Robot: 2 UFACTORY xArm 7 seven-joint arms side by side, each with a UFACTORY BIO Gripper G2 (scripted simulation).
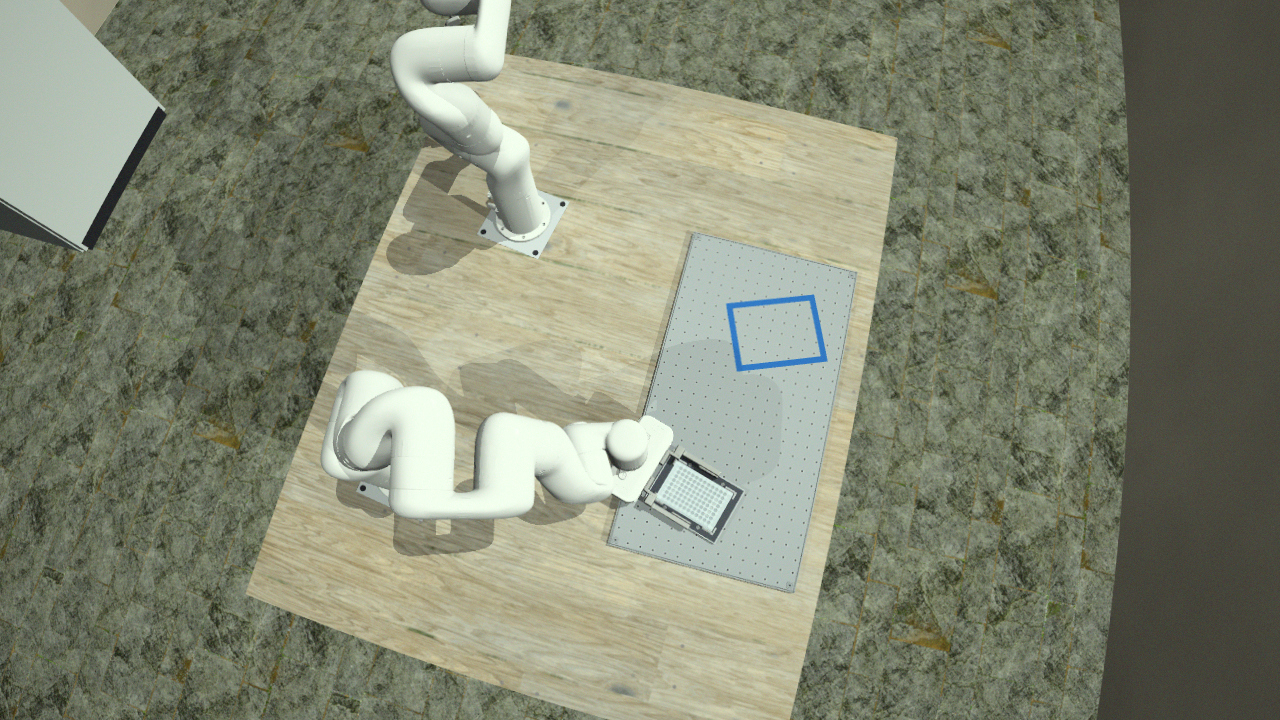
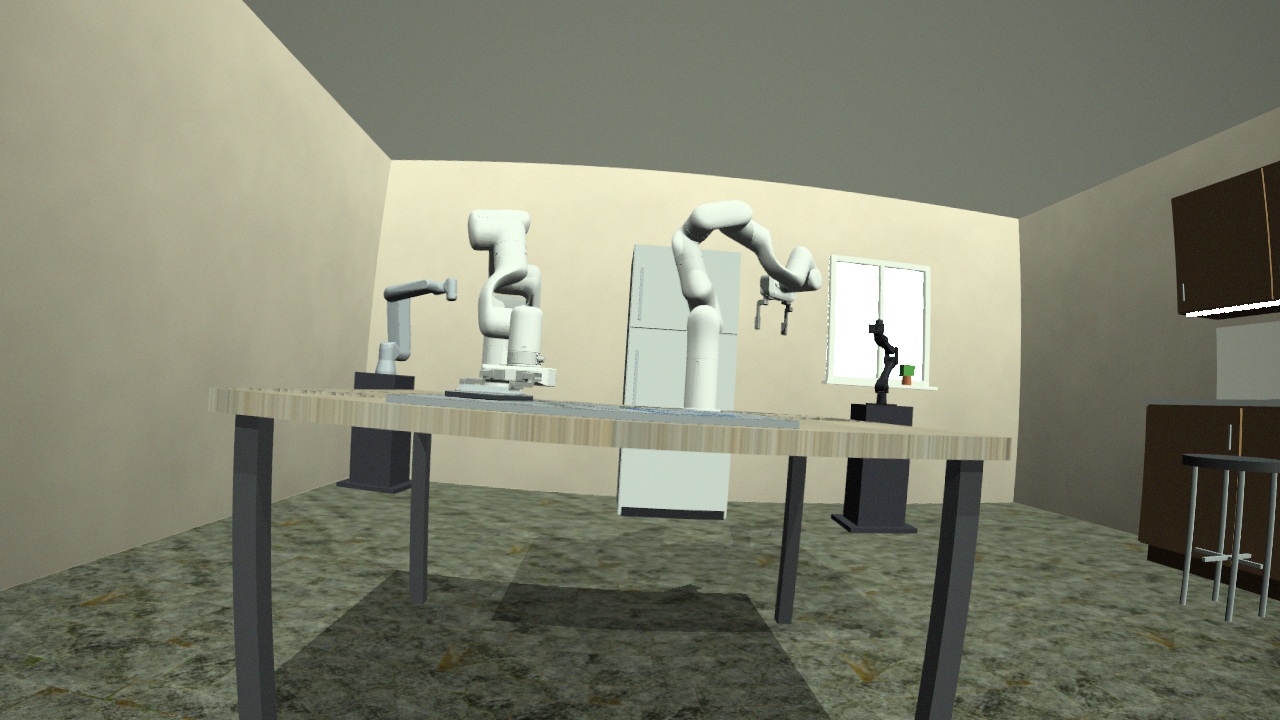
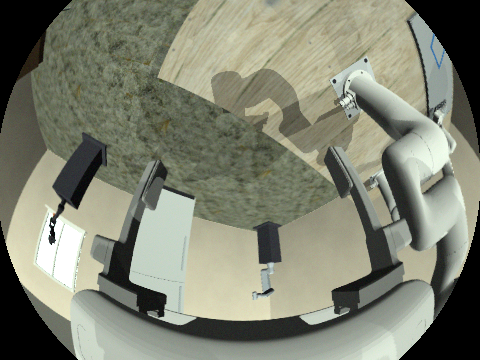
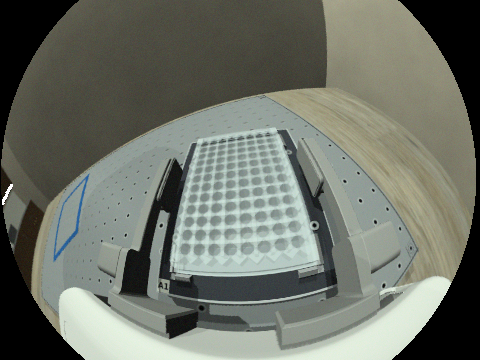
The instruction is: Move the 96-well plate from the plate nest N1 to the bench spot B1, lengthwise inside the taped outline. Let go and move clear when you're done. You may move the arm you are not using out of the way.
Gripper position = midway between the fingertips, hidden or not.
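There is a dark plate nest (image 4: 285, 284) in the scene, and with it a clear 96-well plate (image 1: 671, 493), which I can also find in image 4 (image 4: 240, 170). As for my own hands, I see my left gripper (image 2: 770, 332). My right gripper (image 1: 704, 500) is visible too, and image 2 shows that gripper as well (image 2: 486, 384).
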